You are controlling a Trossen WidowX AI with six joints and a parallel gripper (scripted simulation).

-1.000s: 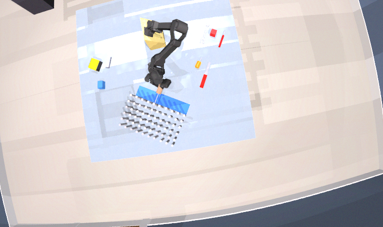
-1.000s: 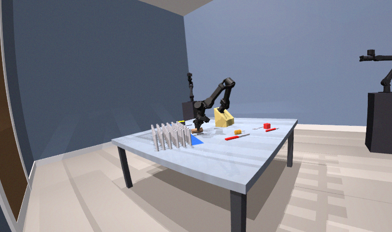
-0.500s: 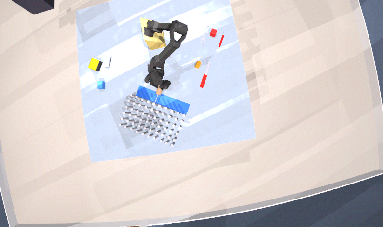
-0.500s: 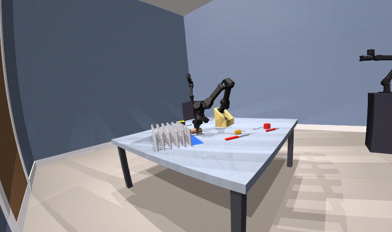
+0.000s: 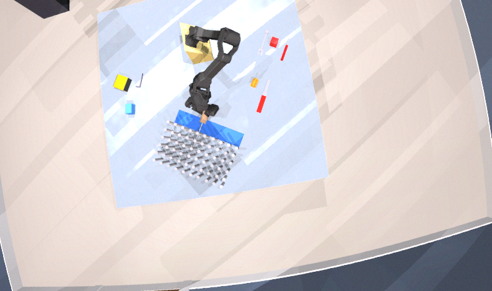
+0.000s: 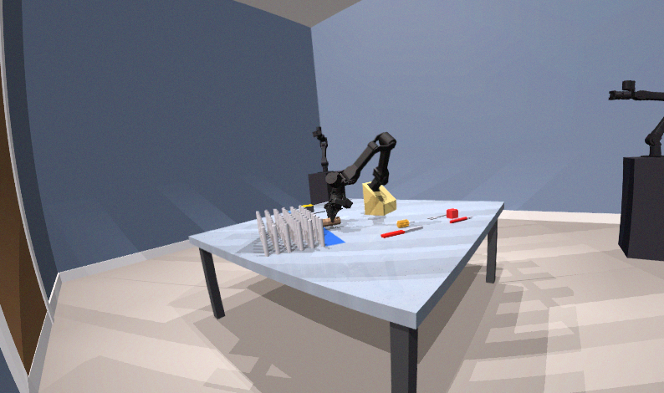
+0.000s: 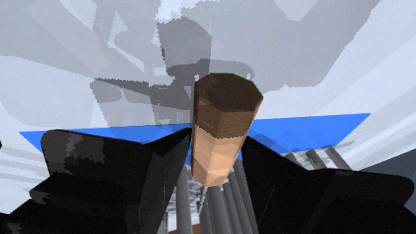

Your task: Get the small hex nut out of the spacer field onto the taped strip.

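My gripper tip is now 7 cm short of the blue taped strip and 3 cm above it. Round my gripper tip: wooden-handled tool: 9 cm ahead, 5 cm to the right; orange stub tool: 16 cm behind, 30 cm to the left, 2 cm below; blue cube: 12 cm behind, 46 cm to the right, 1 cm below.
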